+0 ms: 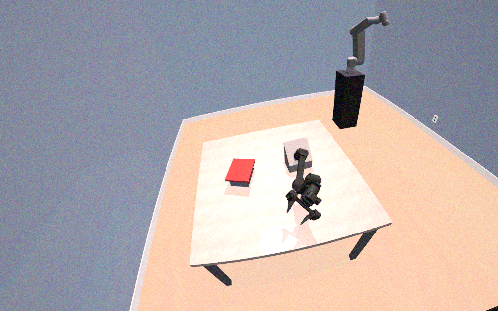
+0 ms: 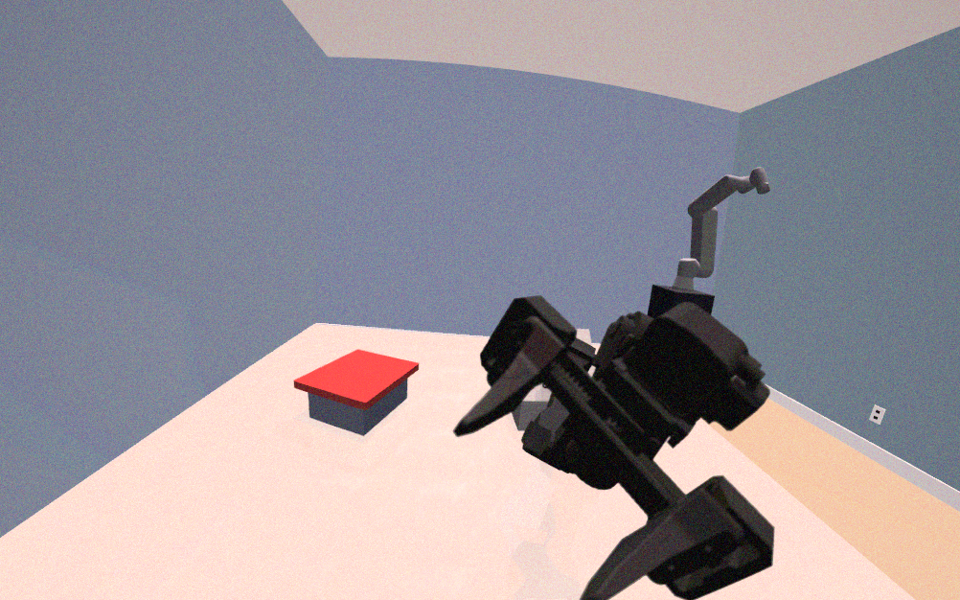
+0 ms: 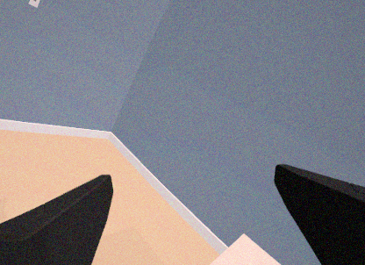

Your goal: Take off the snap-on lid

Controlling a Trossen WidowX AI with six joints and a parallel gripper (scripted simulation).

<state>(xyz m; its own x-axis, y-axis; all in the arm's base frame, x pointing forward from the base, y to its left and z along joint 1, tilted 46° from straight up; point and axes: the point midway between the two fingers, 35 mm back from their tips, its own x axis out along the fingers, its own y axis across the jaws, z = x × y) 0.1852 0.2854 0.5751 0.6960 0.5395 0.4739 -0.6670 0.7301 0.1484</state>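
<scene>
My gripper tip is 27 cm short of the red lid, 64 cm to the left of it and 24 cm above it. The rest, counted from my gripper tip: storage box 27 cm ahead, 64 cm to the right, 29 cm below.
</scene>
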